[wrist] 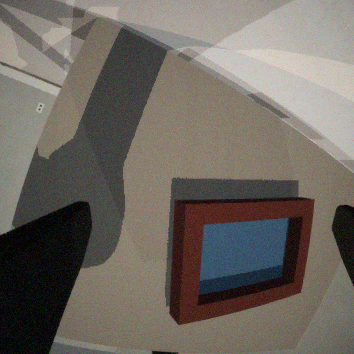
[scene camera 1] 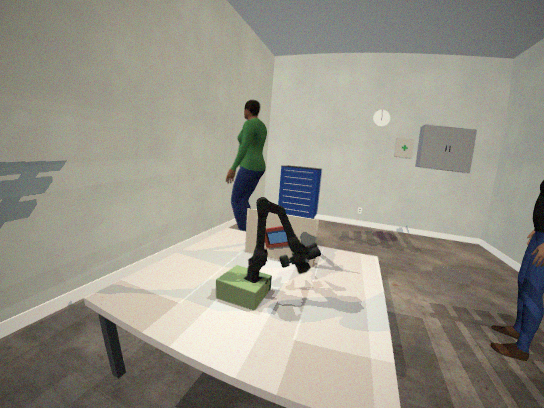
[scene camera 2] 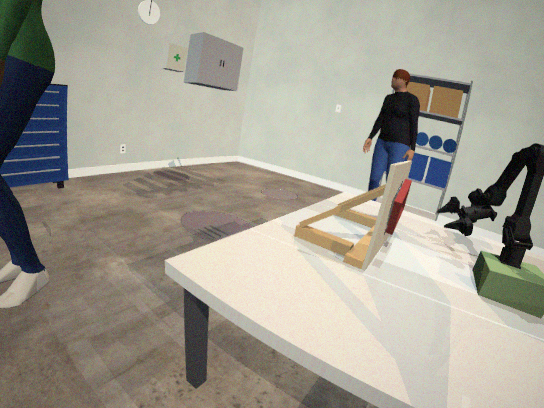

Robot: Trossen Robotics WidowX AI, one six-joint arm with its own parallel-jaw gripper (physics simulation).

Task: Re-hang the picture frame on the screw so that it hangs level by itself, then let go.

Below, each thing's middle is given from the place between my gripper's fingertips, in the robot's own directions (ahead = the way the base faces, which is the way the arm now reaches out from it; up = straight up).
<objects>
I see my gripper 19 cm to the right of the upright beige board [scene camera 1: 305, 229], 16 cm short of it and 3 cm below it. The rest, counted from my hand: wooden stand [scene camera 2: 354, 256] 30 cm ahead, 21 cm to the left, 1 cm below.
</objects>
